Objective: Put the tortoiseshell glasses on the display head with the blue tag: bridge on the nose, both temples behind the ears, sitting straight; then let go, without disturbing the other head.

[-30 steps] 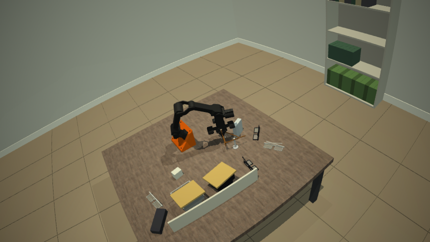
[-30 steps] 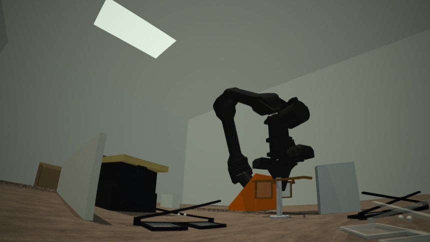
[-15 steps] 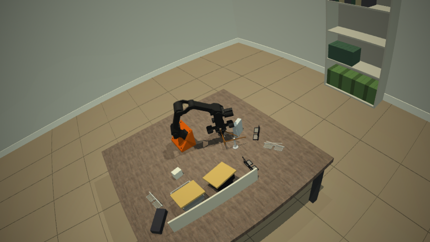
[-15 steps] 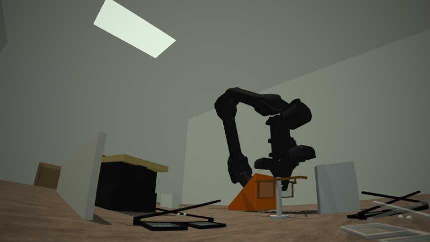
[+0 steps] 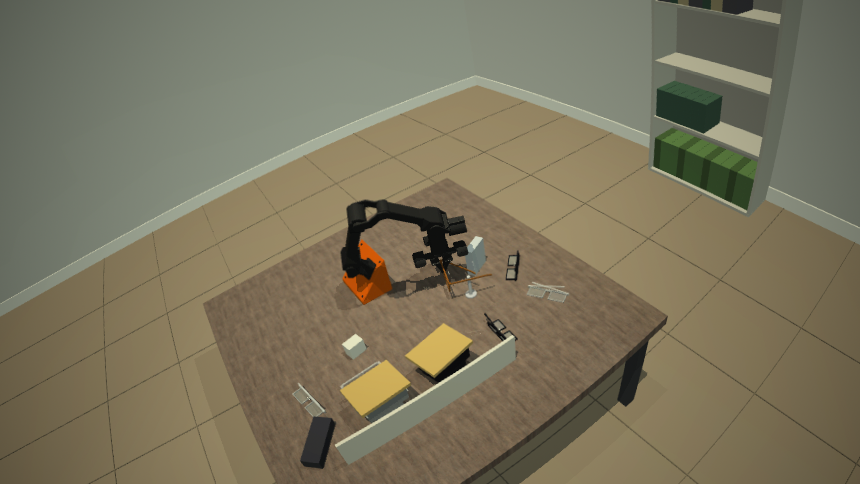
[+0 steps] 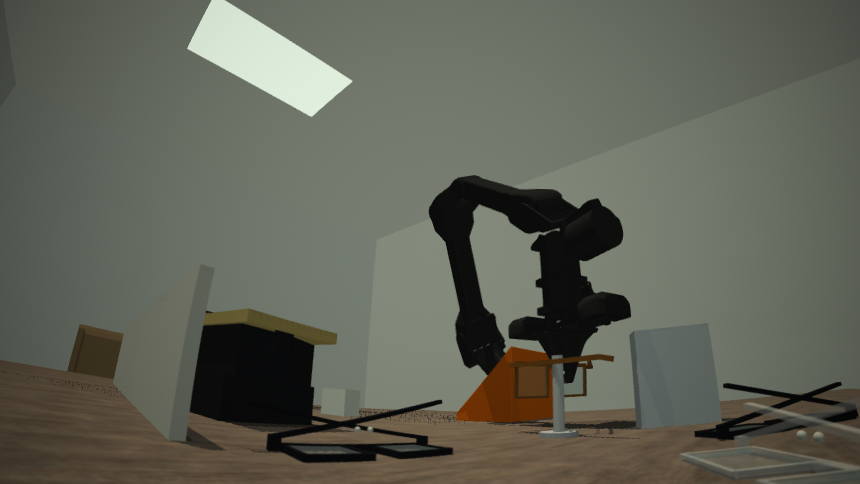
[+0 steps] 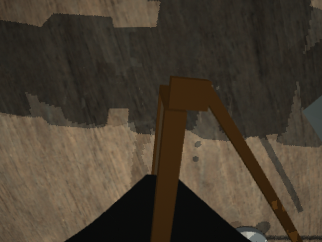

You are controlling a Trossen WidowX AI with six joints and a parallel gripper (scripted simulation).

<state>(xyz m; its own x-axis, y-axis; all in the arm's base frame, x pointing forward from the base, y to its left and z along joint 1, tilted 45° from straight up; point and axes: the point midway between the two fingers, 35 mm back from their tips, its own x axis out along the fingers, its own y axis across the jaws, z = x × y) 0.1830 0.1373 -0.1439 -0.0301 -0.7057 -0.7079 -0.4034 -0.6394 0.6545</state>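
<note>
My gripper tip is now 110 mm short of the post, 40 mm above it and 30 mm to the right of it. From my gripper tip the other things lie so: white cube (410 mm to the right, 50 mm ahead, 30 mm below); then black head (290 mm ahead, 250 mm to the right); then grey block (140 mm to the left, 10 mm ahead).
</note>
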